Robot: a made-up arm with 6 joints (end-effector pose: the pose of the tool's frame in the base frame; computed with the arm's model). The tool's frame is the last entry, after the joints.
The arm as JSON. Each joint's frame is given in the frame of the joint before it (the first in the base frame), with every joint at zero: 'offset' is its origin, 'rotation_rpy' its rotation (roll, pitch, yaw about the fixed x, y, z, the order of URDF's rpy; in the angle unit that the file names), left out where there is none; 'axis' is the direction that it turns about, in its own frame. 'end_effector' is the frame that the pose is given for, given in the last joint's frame.
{
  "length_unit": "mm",
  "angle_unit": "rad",
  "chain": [
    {
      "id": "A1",
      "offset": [
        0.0,
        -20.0,
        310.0
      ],
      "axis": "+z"
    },
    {
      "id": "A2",
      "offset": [
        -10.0,
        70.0,
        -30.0
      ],
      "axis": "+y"
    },
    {
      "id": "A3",
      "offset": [
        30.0,
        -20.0,
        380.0
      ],
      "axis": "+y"
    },
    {
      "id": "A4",
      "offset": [
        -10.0,
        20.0,
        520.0
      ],
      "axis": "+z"
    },
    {
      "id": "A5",
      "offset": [
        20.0,
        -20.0,
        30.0
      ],
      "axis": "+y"
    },
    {
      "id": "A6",
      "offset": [
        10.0,
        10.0,
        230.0
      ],
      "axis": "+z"
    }
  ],
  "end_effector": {
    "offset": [
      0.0,
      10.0,
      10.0
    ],
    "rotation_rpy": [
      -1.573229,
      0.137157,
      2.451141
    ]
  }
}
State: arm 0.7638 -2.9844 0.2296 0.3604 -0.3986 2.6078
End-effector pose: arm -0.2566 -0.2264 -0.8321 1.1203 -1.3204 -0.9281
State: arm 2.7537 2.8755 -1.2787 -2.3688 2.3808 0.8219
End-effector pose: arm -0.3852 0.1977 0.0393 0.2249 -1.0539 1.9627
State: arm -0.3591 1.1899 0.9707 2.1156 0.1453 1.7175
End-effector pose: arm 1.0021 -0.2649 -0.0208 -0.5675 1.6276 1.5350
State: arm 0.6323 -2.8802 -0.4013 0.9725 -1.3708 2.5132
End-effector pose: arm 0.1189 -0.0784 -0.6590 -1.5019 2.4772 0.4817
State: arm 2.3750 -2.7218 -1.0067 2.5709 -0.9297 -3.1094
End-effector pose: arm -0.0551 0.0371 -0.7170 -0.7448 2.0614 2.1936
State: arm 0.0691 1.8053 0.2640 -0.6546 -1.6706 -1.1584
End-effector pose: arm 0.9057 0.2428 0.0676 -1.5385 -0.5086 1.9001
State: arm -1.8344 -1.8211 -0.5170 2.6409 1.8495 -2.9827
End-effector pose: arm 0.3489 0.4813 -0.2699 0.4405 -1.3723 0.0248
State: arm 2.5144 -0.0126 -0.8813 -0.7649 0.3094 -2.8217
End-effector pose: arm 0.4599 -0.3322 1.1866 -0.6963 -0.6889 1.3992
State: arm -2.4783 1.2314 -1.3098 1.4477 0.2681 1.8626
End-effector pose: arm -0.1510 -0.3306 1.1582 -0.1811 2.3978 -1.9477
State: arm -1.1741 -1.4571 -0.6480 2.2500 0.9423 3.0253
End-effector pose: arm -0.1163 0.9129 -0.1092 1.9785 -0.5004 0.6790
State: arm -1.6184 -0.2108 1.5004 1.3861 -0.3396 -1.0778
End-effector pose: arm -0.0052 -0.7087 0.8871 -0.6107 -1.1603 -0.0148
